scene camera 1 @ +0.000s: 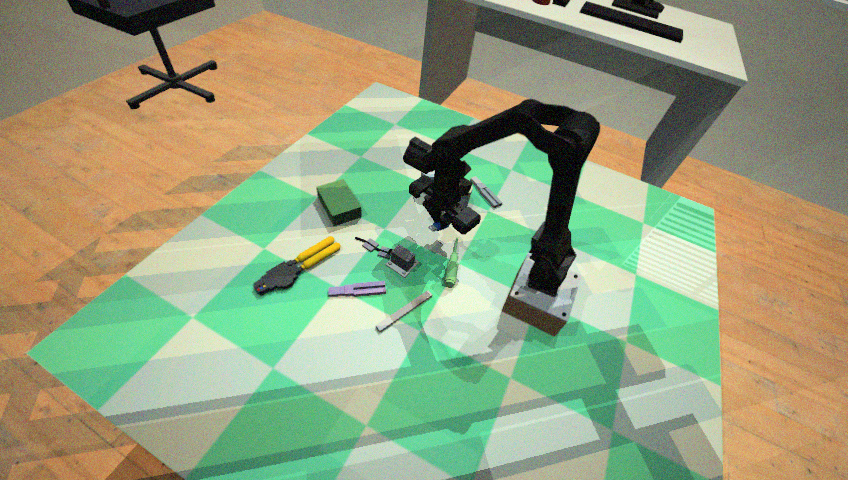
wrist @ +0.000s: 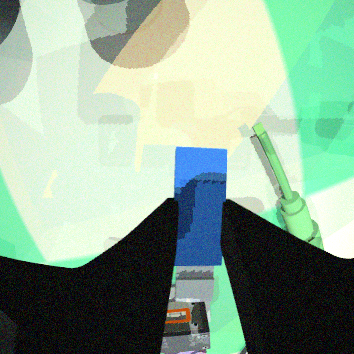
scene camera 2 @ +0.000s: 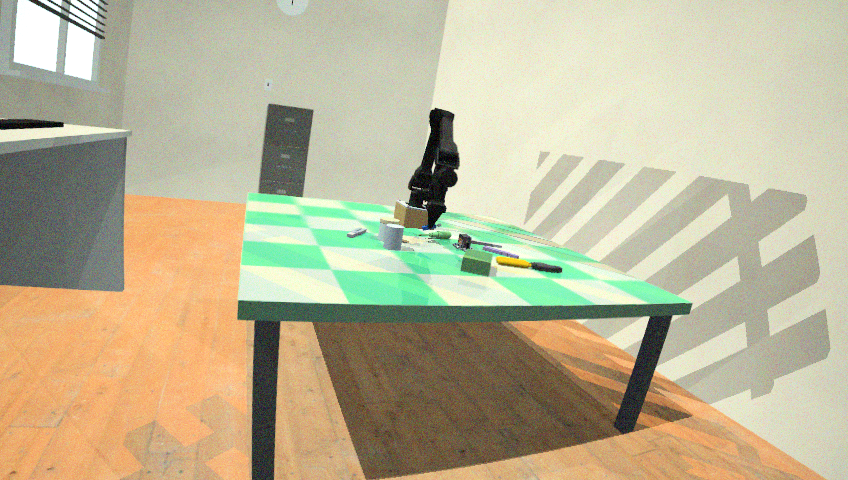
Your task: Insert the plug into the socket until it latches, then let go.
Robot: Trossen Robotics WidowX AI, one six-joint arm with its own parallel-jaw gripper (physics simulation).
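Observation:
The plug has a blue body and a grey metal tip. My gripper is shut on its blue body and holds it above the table. The socket is a small dark block on a metal plate, with an orange-rimmed opening facing the plug in the wrist view. In scene camera 1 a gap shows between plug and socket, so they are apart. In the wrist view the tip points toward the socket, whose left part is hidden by a finger.
A green screwdriver lies beside the gripper. A dark cable runs from the socket. Yellow-handled pliers, a purple tool, a flat strip, a green block and a grey cylinder are around.

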